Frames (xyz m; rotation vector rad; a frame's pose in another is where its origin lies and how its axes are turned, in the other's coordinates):
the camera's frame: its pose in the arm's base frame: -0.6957 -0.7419 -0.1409 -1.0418 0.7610 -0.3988
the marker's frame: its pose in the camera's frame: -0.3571 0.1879 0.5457 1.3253 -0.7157 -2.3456
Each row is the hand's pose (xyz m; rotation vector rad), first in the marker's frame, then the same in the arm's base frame.
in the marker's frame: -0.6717 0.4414 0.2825 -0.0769 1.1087 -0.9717
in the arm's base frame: 0.1358 0.3931 0.1198 1.6280 -0.8564 -1.9921
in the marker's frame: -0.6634 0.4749 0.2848 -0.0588 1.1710 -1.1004
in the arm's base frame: 0.1453 0.3906 0.1529 1.8028 -0.8030 -1.9689
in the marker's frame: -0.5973 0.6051 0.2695 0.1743 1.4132 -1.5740
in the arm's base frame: 0.1615 0.3461 0.2919 2.4912 -0.6674 -1.6360
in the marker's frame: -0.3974 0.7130 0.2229 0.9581 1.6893 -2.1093
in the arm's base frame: 0.0666 0.2254 0.4657 -2.8471 0.5651 0.4281
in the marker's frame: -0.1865 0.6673 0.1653 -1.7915 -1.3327 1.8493
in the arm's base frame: -0.1116 0.0980 0.5095 -2.5887 0.7596 -0.7151
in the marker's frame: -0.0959 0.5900 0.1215 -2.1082 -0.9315 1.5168
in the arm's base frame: -0.2117 0.0284 0.4745 -2.2677 0.9959 -1.1825
